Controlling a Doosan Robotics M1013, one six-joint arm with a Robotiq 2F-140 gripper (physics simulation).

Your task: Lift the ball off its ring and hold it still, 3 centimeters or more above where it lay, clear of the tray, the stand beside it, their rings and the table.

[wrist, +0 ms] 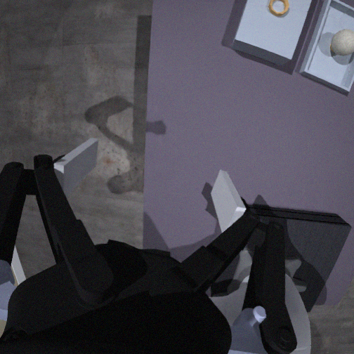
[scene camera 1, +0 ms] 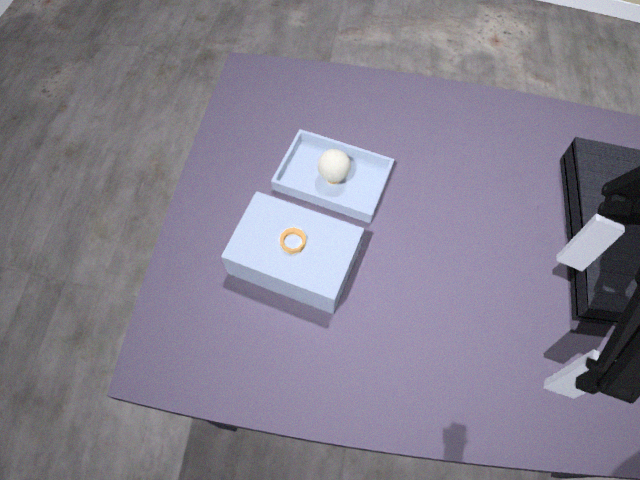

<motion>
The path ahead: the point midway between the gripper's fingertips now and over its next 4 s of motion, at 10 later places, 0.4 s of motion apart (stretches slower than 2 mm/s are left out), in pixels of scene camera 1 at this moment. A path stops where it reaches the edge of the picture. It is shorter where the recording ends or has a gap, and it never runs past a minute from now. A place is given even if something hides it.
My gripper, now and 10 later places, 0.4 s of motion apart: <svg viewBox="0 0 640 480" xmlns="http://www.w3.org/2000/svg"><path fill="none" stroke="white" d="M565 321L475 230L400 158L378 134L354 120L350 118L337 165L334 168L333 173L338 150L343 127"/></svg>
</motion>
